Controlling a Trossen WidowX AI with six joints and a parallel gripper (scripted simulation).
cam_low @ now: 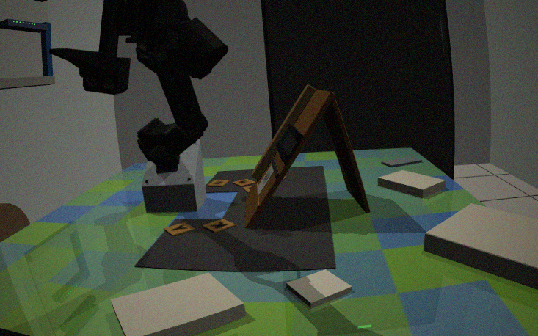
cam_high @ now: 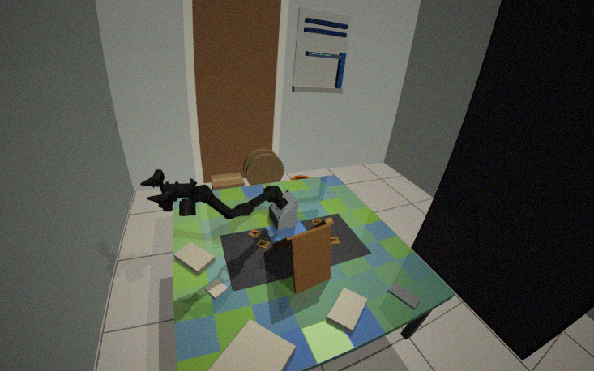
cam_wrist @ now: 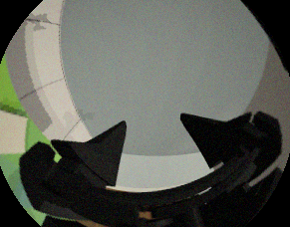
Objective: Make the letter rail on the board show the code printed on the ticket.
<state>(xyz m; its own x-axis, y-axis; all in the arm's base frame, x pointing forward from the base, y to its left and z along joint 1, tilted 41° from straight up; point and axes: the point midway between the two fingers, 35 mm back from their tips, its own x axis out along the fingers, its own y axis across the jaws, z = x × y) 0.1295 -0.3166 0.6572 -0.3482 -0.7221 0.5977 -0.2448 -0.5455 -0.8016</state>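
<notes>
My gripper tip is 19 cm short of the orange letter tile marked l, 90 cm to the right of it and 42 cm above it. Round my gripper tip: dark mat (10 cm ahead, 68 cm to the left, 42 cm below); white ticket (17 cm ahead, 61 cm to the left, 34 cm below); orange letter tile marked f (9 cm ahead, 88 cm to the left, 42 cm below).
</notes>
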